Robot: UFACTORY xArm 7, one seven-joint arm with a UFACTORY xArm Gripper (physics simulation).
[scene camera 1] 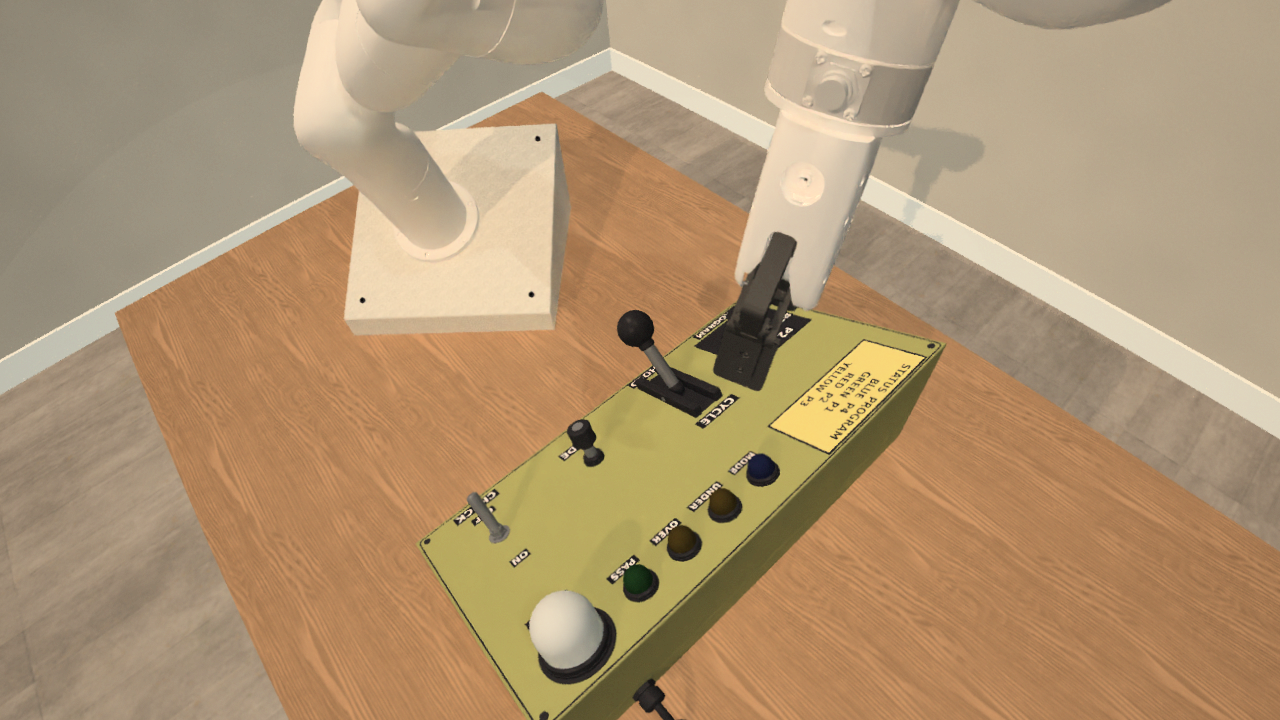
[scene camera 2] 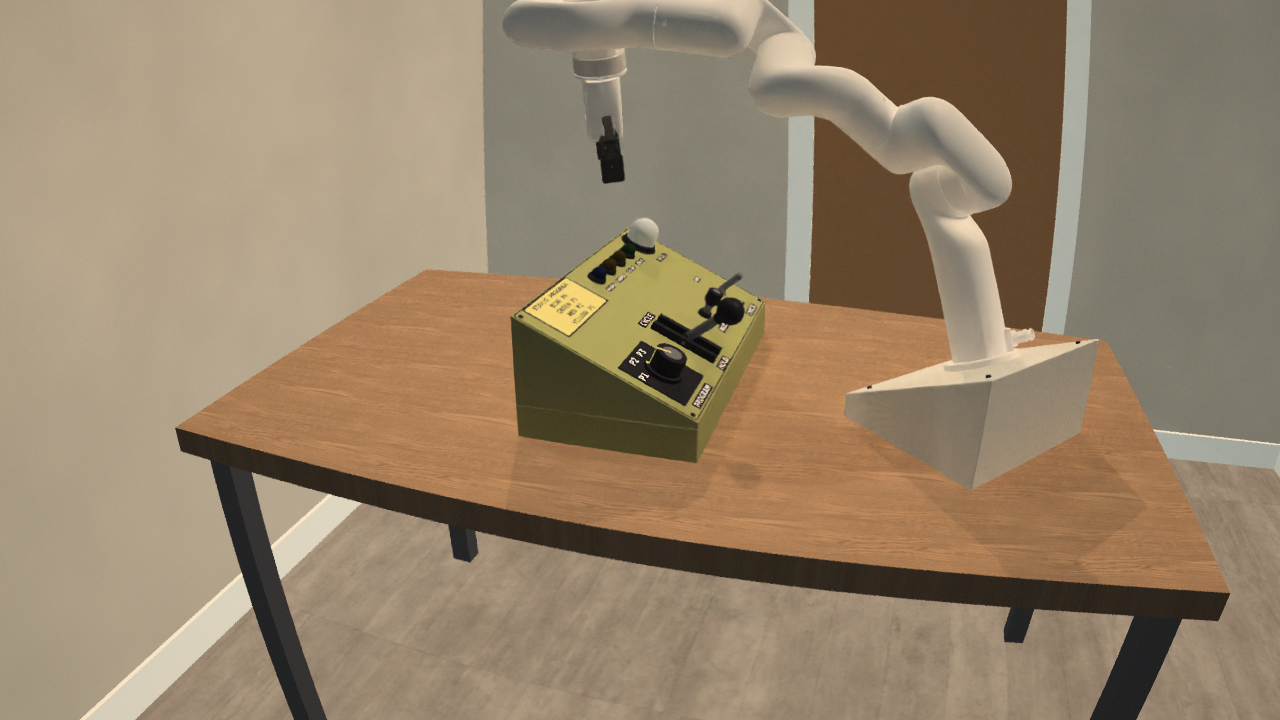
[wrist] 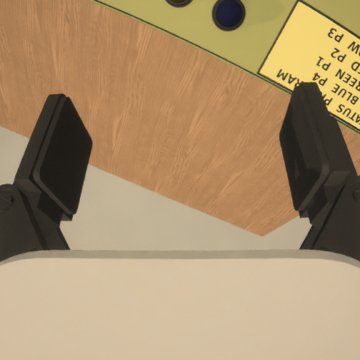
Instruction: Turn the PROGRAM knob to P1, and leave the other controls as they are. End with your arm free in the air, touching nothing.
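Places are measured from the arm's base along level axes (x ahead, y left, z up), in millimetres.
Pixels of known places: gripper, between the fingertips: [scene camera 1: 757, 338] [scene camera 2: 610, 169]; arm's base, origin of its link: [scene camera 1: 437, 222] [scene camera 2: 982, 363].
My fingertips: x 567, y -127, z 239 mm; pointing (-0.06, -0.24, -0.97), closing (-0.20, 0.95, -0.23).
For each thing: its top centre in the pictures, then the offset to it from my fingertips. "spot": a spot on its surface instead.
- black PROGRAM knob, centre of its top: [scene camera 2: 668, 346] 97 mm back, 191 mm left, 203 mm down
- lever, centre of its top: [scene camera 1: 634, 316] [scene camera 2: 730, 297] 179 mm back, 86 mm left, 168 mm down
- MODE switch, centre of its top: [scene camera 1: 585, 432] [scene camera 2: 708, 287] 146 mm back, 44 mm right, 196 mm down
- toggle, centre of its top: [scene camera 1: 479, 505] [scene camera 2: 731, 272] 182 mm back, 158 mm right, 204 mm down
- white dome, a spot on its surface: [scene camera 1: 566, 629] spot: 22 mm back, 205 mm right, 126 mm down
- yellow card, centre of its top: [scene camera 1: 851, 382] [scene camera 2: 566, 295] 49 mm ahead, 124 mm left, 158 mm down
The black PROGRAM knob [scene camera 2: 666, 360] sits on a black plate near the panel's front right corner in scene camera 2. Its pale pointer line faces the label side, near P3; the exact mark is hard to tell. In scene camera 1 the gripper hides the knob, and P2 shows beside it. My gripper [scene camera 1: 744, 368] [scene camera 2: 612, 179] [wrist: 180, 112] is open and empty. It hangs high above the green control box [scene camera 1: 554, 519] [scene camera 2: 572, 402] [wrist: 185, 25], apart from it. The wrist view shows the box's edge and table between the fingers; the knob does not show there.
The CYCLE/HOLD lever [scene camera 1: 635, 328] [scene camera 2: 730, 310] rises beside the knob. A MODE switch [scene camera 1: 581, 434], a toggle [scene camera 1: 486, 516], small lamps [scene camera 1: 724, 504] [wrist: 229, 12] and a white dome [scene camera 1: 566, 629] [scene camera 2: 642, 232] stand along the box. A yellow card [scene camera 1: 845, 394] [scene camera 2: 565, 307] [wrist: 300, 45] lies on it.
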